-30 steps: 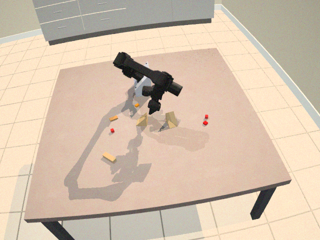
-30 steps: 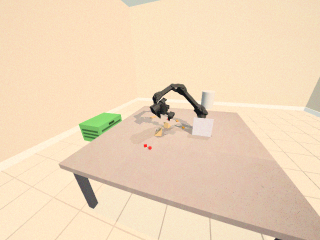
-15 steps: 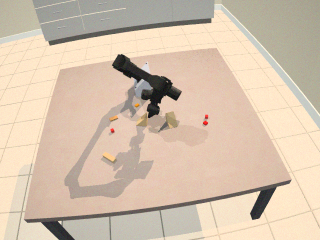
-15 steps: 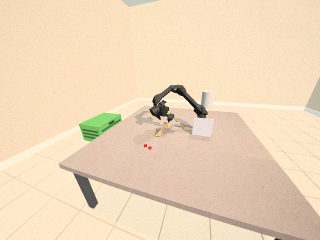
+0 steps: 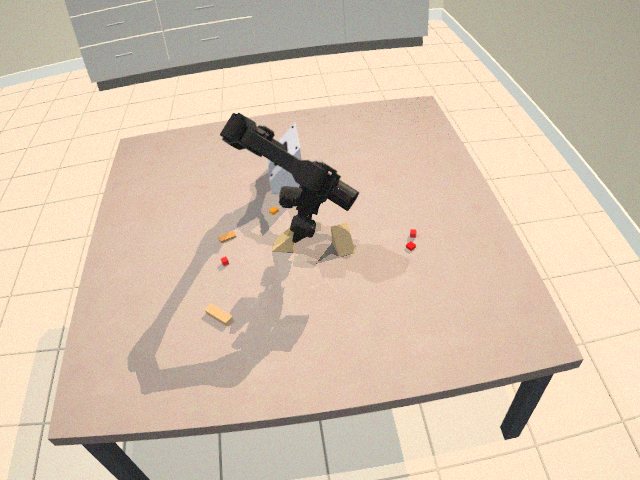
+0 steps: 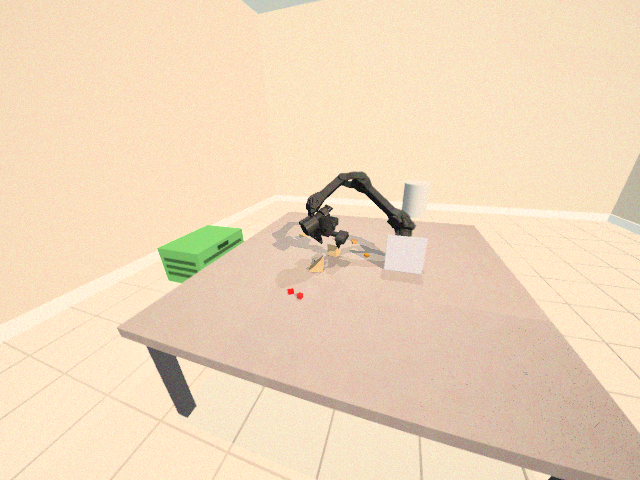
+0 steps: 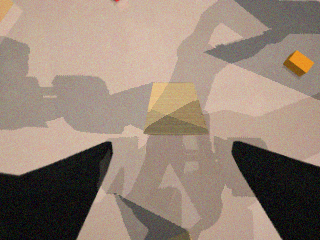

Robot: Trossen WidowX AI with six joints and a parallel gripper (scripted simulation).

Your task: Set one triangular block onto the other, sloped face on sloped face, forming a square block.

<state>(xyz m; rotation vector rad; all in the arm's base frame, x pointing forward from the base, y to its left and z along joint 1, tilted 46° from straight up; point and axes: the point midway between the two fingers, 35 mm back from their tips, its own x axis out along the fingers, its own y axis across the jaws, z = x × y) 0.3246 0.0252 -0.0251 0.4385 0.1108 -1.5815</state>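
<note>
Right now the tan flat block is 21 cm to the right of my gripper tip, 7 cm behind it and 6 cm below it. The rest, counted from my gripper tip: flat tan block (22 cm to the right, 22 cm ahead, 5 cm below).
</note>
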